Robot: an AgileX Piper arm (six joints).
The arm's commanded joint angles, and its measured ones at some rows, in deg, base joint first. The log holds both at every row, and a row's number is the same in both.
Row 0, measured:
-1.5 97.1 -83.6 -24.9 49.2 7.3
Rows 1 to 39, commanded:
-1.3 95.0 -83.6 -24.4 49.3 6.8
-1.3 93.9 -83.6 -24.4 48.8 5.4
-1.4 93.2 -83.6 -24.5 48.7 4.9
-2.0 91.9 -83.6 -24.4 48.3 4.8
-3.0 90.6 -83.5 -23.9 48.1 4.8
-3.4 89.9 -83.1 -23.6 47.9 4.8
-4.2 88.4 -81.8 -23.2 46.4 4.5
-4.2 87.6 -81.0 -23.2 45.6 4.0
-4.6 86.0 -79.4 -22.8 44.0 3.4
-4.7 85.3 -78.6 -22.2 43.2 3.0
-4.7 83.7 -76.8 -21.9 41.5 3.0
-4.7 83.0 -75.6 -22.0 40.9 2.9
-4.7 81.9 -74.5 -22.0 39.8 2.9
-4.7 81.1 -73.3 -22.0 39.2 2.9
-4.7 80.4 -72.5 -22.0 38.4 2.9
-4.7 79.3 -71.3 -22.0 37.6 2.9
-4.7 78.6 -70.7 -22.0 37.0 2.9
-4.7 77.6 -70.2 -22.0 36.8 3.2
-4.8 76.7 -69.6 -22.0 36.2 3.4
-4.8 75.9 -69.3 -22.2 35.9 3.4
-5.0 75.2 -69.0 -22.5 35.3 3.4
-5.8 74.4 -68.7 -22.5 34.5 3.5
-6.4 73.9 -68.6 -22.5 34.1 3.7
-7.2 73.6 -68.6 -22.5 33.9 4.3
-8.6 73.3 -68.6 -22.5 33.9 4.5
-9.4 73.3 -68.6 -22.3 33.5 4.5
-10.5 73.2 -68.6 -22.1 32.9 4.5
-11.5 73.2 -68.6 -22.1 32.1 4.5
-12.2 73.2 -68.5 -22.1 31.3 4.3
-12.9 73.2 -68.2 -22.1 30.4 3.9
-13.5 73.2 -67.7 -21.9 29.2 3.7
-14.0 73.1 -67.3 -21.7 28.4 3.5
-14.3 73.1 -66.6 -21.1 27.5 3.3
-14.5 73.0 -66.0 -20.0 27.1 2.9
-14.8 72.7 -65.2 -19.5 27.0 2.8
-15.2 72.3 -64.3 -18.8 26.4 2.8
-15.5 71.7 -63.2 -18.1 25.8 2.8
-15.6 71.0 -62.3 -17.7 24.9 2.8
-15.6 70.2 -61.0 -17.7 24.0 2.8
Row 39, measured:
-14.3 73.4 -64.1 -17.7 27.6 2.3
